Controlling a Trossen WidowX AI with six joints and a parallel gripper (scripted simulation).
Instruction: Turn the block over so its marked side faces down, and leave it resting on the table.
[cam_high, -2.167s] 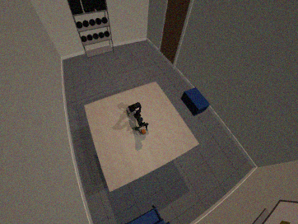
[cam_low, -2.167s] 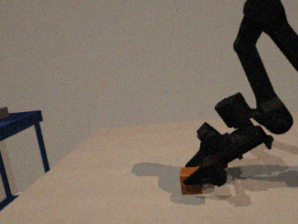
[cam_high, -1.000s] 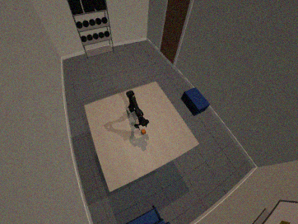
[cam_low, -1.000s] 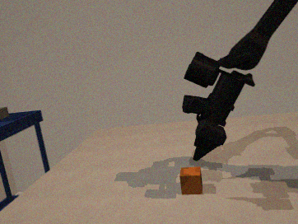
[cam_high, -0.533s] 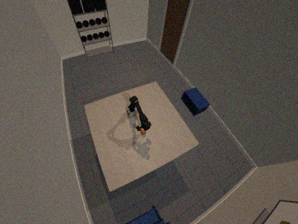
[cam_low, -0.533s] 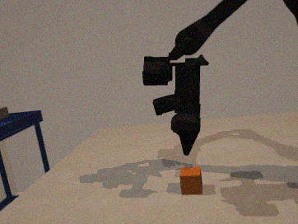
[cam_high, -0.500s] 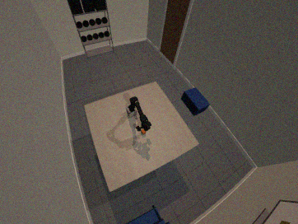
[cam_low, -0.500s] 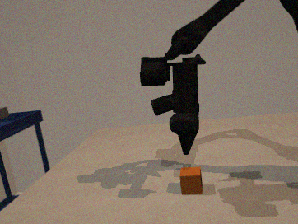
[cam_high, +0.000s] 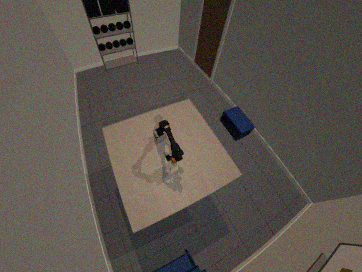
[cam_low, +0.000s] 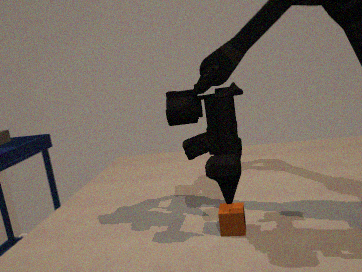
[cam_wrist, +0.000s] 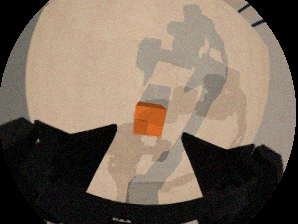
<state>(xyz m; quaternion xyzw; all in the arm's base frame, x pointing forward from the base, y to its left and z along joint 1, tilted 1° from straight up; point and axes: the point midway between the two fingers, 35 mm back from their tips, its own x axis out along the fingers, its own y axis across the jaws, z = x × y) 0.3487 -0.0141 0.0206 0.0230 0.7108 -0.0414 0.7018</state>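
The orange block lies 60 mm below my gripper tip and 10 mm behind it.
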